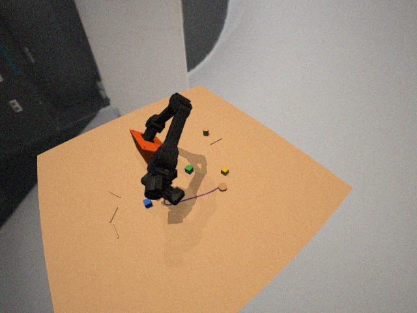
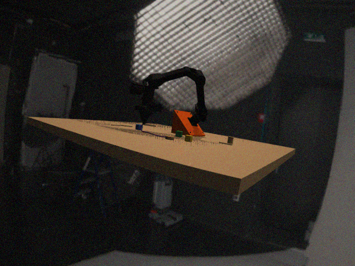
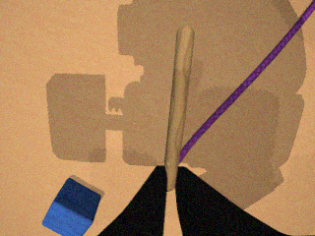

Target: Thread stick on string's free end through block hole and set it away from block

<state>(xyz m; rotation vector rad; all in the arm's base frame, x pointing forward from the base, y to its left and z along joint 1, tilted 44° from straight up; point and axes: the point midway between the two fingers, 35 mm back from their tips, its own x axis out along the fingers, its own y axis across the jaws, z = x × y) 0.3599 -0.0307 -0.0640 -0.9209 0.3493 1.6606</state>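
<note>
Now: the green cube 170 mm to the left of my gripper tip, 100 mm behind it and 20 mm below it. The rest, counted from my gripper tip: thin wooden stick (10 mm to the left, 10 mm behind); then round wooden button (240 mm to the left, 70 mm ahead, 30 mm below); then blue cube (80 mm to the right, 40 mm behind, 20 mm below).
</note>
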